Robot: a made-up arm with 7 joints.
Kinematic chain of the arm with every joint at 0, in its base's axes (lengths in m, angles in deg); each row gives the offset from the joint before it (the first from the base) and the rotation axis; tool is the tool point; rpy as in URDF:
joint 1: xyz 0 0 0.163 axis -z
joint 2: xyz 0 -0.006 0.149 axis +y
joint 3: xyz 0 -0.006 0.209 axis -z
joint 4: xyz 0 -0.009 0.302 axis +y
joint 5: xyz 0 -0.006 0.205 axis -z
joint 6: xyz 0 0 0.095 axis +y
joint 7: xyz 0 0 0.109 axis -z
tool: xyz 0 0 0 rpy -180 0 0
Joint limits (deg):
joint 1: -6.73..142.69
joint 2: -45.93..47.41
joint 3: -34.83..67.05
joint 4: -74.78..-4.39
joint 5: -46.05..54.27
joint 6: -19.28..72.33
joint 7: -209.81..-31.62
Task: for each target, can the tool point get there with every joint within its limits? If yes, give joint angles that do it. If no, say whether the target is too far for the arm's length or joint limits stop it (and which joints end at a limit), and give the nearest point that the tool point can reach.
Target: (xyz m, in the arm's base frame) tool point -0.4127 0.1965 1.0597
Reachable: yes | joints 18.19 -18.36 22.41 -38.65 -5.83 28.51 -126.65
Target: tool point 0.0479 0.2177 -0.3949
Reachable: no: joint limits stop it (at a limit: joint 2, joint 4, joint 6) | nearest point 0.1494 0.6791 0.4305 | short by 0.951 m
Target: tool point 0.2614 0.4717 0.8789
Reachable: yes | joints 100.95 -17.47 32.11 -63.69 45.90 2.10 -98.52
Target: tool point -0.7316 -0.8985 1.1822
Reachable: no: too far | nearest point -0.4332 -0.5320 0.9206 | short by 0.540 m
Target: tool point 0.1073 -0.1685 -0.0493
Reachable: no: joint limits stop it (at a limit: joint 1, joint 2, joint 4, joint 6) | nearest point 0.6498 0.1855 0.4988 | short by 0.849 m
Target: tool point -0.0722 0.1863 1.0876
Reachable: yes | joints 55.33 7.78 20.78 -63.78 25.40 49.87 -111.33
